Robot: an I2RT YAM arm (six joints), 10 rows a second.
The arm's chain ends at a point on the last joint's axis. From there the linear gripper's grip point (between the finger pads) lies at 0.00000 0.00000 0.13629 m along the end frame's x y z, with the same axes.
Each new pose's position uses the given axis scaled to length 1; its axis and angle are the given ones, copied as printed.
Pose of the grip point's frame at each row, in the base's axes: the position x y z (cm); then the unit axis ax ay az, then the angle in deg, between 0 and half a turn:
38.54, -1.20, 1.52, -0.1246, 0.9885, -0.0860, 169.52
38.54, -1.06, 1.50, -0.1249, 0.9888, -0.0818, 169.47
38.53, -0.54, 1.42, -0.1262, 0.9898, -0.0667, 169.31
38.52, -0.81, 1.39, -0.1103, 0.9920, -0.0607, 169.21
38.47, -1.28, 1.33, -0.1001, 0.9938, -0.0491, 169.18
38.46, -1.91, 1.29, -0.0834, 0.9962, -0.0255, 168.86
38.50, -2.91, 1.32, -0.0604, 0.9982, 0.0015, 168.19
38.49, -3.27, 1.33, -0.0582, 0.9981, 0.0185, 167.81
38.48, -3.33, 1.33, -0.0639, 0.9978, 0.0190, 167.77
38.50, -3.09, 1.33, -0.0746, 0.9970, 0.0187, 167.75
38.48, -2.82, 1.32, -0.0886, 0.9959, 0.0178, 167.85
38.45, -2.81, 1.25, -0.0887, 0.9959, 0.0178, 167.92
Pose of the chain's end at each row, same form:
35.80, 0.79, 14.72, -0.1246, 0.9885, -0.0860, 169.52
35.80, 0.82, 14.72, -0.1249, 0.9888, -0.0818, 169.47
35.80, 0.92, 14.69, -0.1262, 0.9898, -0.0667, 169.31
35.81, 0.54, 14.68, -0.1103, 0.9920, -0.0607, 169.21
35.79, -0.22, 14.65, -0.1001, 0.9938, -0.0491, 169.18
35.78, -1.44, 14.64, -0.0834, 0.9962, -0.0255, 168.86
35.72, -3.12, 14.66, -0.0604, 0.9982, 0.0015, 168.19
35.65, -3.94, 14.64, -0.0582, 0.9981, 0.0185, 167.81
35.63, -4.03, 14.64, -0.0639, 0.9978, 0.0190, 167.77
35.65, -3.81, 14.64, -0.0746, 0.9970, 0.0187, 167.75
35.67, -3.55, 14.64, -0.0886, 0.9959, 0.0178, 167.85
35.65, -3.54, 14.57, -0.0887, 0.9959, 0.0178, 167.92

